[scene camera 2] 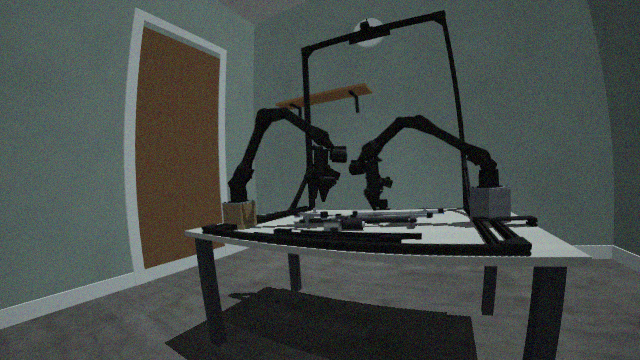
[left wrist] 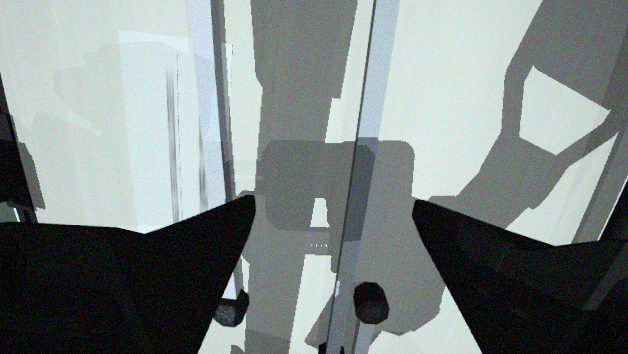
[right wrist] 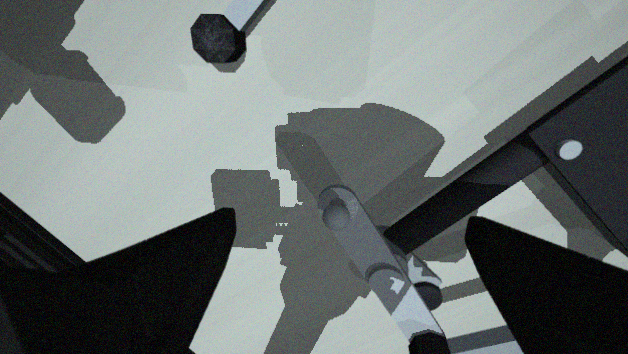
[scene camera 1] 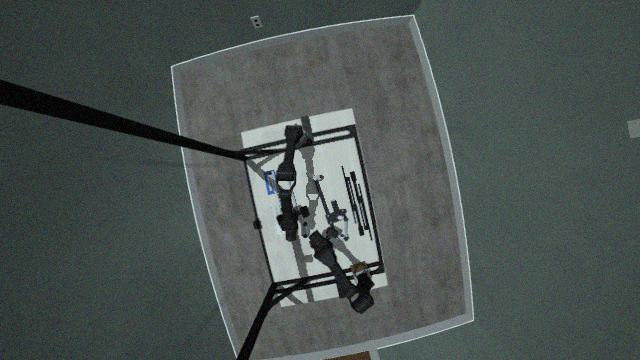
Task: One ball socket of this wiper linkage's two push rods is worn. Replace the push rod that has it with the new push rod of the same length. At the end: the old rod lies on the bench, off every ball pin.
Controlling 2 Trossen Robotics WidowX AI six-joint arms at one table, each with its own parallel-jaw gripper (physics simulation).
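Observation:
My left gripper is open and empty above the bench. In the left wrist view one pale rod runs down to a dark socket by the left finger. Another rod crosses between and below the fingertips. A second dark socket heads a further rod at the bottom. My right gripper is open and empty above a grey crank with a bare ball pin. A rod's socket lies at that view's upper left. Another dark socket is at the crank's lower end. Socket wear cannot be told.
The linkage's dark tube leads to a dark housing. A blue-bordered card lies left of my left arm. Long black bars lie at the right side. A black frame borders the table; overhead posts rise from it.

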